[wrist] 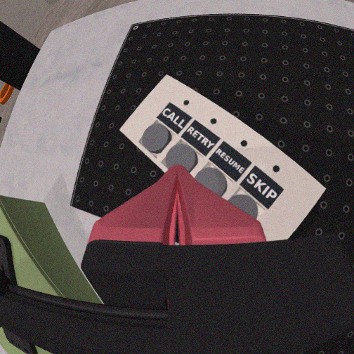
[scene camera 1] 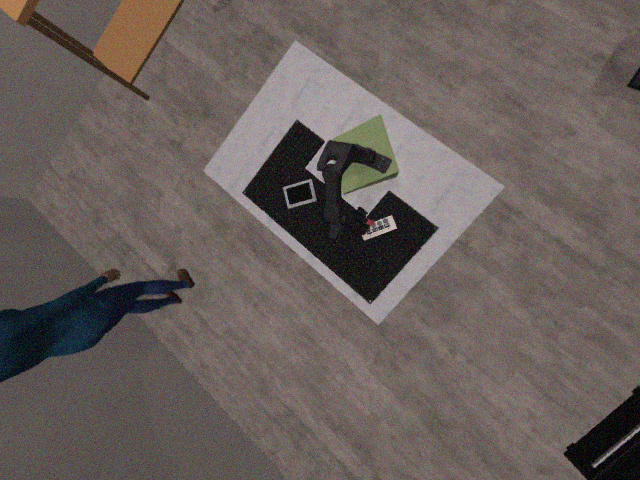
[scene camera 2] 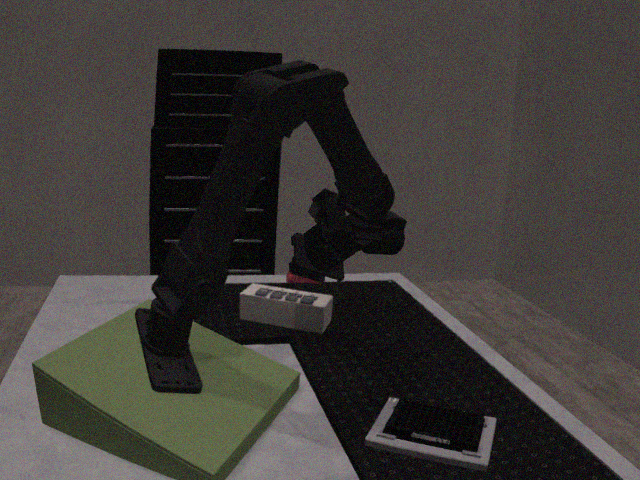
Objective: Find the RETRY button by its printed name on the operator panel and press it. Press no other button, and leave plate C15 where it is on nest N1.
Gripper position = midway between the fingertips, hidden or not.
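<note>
Gripper [scene camera 2: 287,279], dark plate C15 [scene camera 2: 454,429], pale operator panel [scene camera 2: 315,318]. Gripper again [wrist: 176,174], pale operator panel [wrist: 284,192]. Dark plate C15 out of frame in the wrist view.
</note>
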